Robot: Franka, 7 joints.
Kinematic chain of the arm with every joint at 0, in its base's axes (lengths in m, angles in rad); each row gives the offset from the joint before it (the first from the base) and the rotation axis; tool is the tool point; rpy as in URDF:
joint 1: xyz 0 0 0.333 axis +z
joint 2: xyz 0 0 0 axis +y
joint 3: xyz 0 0 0.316 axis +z
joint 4: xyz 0.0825 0 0 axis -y
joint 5: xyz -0.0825 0 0.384 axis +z
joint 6: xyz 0 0 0 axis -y
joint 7: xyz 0.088 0 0 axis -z
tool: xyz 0 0 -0.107 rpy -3.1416 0 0
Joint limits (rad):
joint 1: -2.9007..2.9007
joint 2: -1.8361..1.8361
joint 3: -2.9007..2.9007
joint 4: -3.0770..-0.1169
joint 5: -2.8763..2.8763
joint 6: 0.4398..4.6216
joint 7: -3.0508..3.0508
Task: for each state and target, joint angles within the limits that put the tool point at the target. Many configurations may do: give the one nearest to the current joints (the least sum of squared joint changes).
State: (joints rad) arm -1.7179 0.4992 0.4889 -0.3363 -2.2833 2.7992 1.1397
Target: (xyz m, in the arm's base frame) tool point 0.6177 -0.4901 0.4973
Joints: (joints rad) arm -1.0725 0.8945 0.6479 -0.8735 -2.3193 2.9574 1.1397
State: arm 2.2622 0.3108 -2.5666 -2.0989 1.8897 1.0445 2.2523
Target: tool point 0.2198 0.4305 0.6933
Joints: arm 2.6382 0.5944 -2.1969 -1.9028 1.9104 0.9974 2.2523
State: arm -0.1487 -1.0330 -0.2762 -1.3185 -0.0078 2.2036 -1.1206
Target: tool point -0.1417 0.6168 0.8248
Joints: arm -0.9240 -1.4921 0.5259 -1.0881 0.0216 2.3179 -1.1206
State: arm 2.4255 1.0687 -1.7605 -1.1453 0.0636 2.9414 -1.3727
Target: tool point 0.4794 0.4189 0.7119
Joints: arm 1.8776 0.8896 -1.7909 -1.5933 0.0687 2.8189 -1.3727
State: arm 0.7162 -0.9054 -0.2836 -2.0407 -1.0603 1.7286 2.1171
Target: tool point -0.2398 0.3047 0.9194
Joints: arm 0.7542 -0.8436 0.7599 -1.5979 -1.0791 2.1433 2.1171
